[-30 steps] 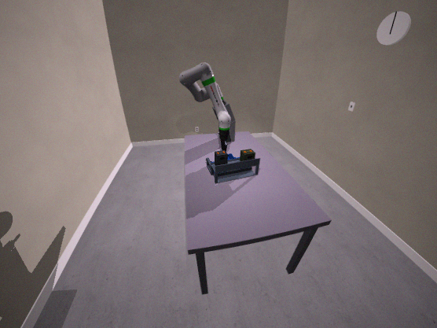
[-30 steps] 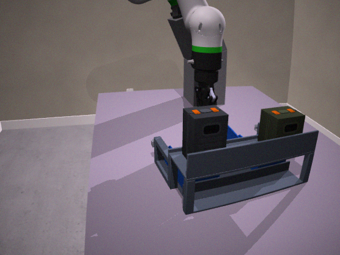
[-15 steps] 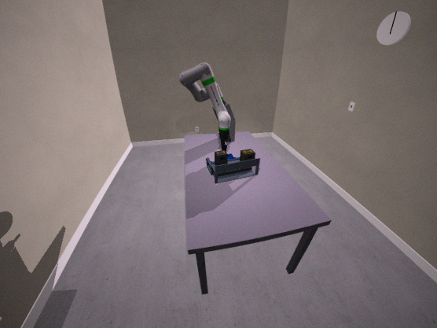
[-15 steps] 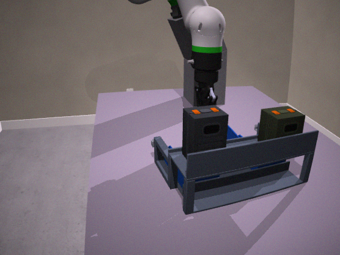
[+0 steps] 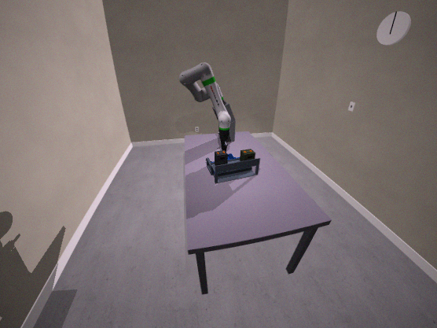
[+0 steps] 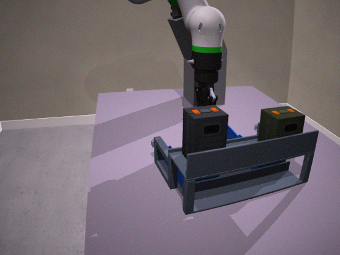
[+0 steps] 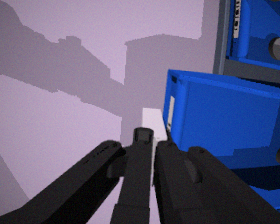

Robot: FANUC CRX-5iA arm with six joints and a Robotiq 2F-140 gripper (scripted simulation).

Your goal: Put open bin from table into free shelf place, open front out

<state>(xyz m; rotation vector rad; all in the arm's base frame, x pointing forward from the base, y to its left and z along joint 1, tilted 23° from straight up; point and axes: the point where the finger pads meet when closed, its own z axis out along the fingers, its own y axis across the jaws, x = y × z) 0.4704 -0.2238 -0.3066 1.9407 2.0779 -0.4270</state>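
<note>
My hand is 60 mm short of the shelf lip, 50 mm above it and 10 mm to the right of it. Round my hand: dark green box 240 mm ahead, 130 mm to the left, 90 mm above; then black box 260 mm ahead, 100 mm to the right, 100 mm above.
</note>
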